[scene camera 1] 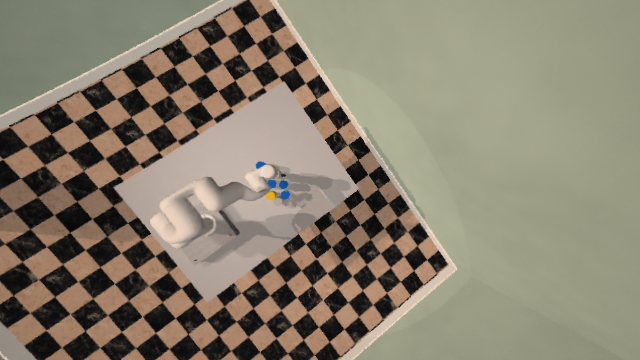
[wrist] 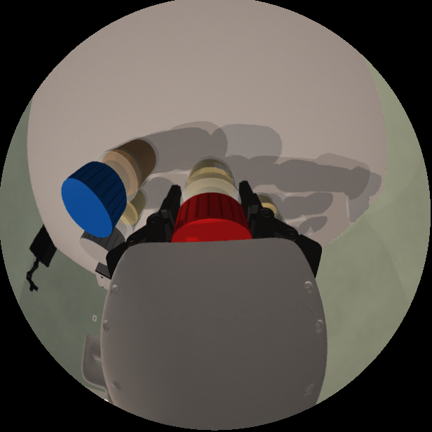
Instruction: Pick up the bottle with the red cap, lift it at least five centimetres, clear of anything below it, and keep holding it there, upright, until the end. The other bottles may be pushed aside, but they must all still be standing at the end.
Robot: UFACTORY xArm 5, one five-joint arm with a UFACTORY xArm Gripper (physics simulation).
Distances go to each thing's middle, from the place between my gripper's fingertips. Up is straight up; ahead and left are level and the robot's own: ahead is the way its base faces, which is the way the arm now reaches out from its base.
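There is the red-capped bottle (wrist: 210, 209), and my hand is 1 cm below it.
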